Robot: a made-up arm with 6 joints.
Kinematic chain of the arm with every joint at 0, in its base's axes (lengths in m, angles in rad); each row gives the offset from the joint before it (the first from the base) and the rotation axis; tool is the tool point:
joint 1: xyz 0 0 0.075 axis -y
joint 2: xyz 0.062 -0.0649 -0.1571 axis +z
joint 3: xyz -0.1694 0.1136 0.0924 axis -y
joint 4: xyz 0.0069 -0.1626 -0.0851 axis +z
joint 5: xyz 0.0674 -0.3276 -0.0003 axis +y
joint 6: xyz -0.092 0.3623 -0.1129 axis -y
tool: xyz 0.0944 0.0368 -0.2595
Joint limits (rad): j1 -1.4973..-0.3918 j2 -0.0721..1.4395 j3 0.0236..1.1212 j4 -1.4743..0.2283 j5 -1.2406..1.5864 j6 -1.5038..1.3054
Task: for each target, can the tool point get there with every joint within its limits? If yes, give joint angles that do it. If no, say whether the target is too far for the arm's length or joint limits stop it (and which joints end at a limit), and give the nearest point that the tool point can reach.
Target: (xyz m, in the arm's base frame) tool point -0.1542 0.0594 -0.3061
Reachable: yes | joints -0.8054 0.0829 0.6818 -1.2381 0.3470 -0.3392
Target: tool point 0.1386 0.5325 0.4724
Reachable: no: joint limits stop it (at a limit: joint 1, joint 2, joint 3) | nearest point -0.0019 0.1977 0.3119 | short by 0.397 m
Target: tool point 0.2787 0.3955 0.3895
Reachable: no: joint limits stop it (at a limit: joint 1, joint 2, joint 3, joint 5) | nearest point 0.1883 0.2037 0.2011 | short by 0.284 m
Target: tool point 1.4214 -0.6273 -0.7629
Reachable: no: too far | nearest point 0.4090 -0.2226 -0.2514 | short by 1.204 m
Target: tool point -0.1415 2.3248 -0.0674
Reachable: no: too far | nearest point -0.0755 0.2993 -0.0294 | short by 2.027 m
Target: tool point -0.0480 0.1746 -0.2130
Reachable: yes | joints -1.1625 1.0728 0.4614 -0.1882 -0.8682 0.1221
